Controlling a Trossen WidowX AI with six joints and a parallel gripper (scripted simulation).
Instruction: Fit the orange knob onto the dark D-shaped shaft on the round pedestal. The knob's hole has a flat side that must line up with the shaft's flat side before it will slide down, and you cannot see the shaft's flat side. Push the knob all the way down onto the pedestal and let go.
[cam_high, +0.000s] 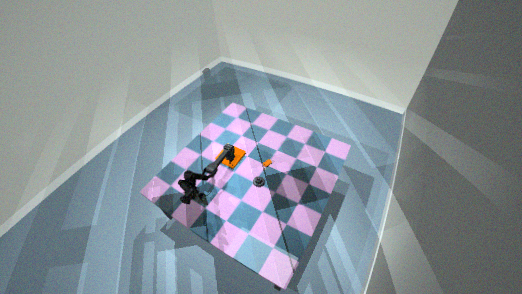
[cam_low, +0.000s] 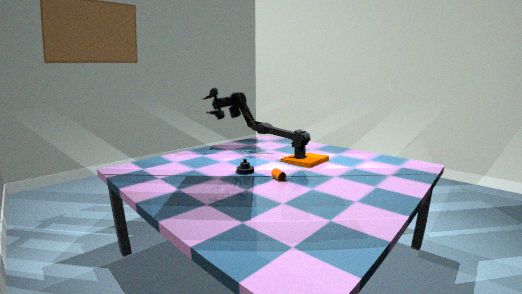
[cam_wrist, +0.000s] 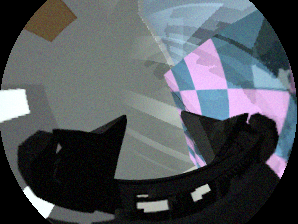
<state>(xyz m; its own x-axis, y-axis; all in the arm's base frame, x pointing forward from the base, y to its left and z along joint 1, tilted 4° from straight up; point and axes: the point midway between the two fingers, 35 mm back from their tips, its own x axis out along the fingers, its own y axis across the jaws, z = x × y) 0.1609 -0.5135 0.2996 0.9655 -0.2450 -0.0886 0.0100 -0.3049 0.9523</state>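
My gripper tip is 62 cm to the right of the orange knob, 26 cm above it and 11 cm short of it. The rest, counted from my gripper tip: dark round pedestal: 43 cm to the left, 25 cm below, 12 cm ahead.
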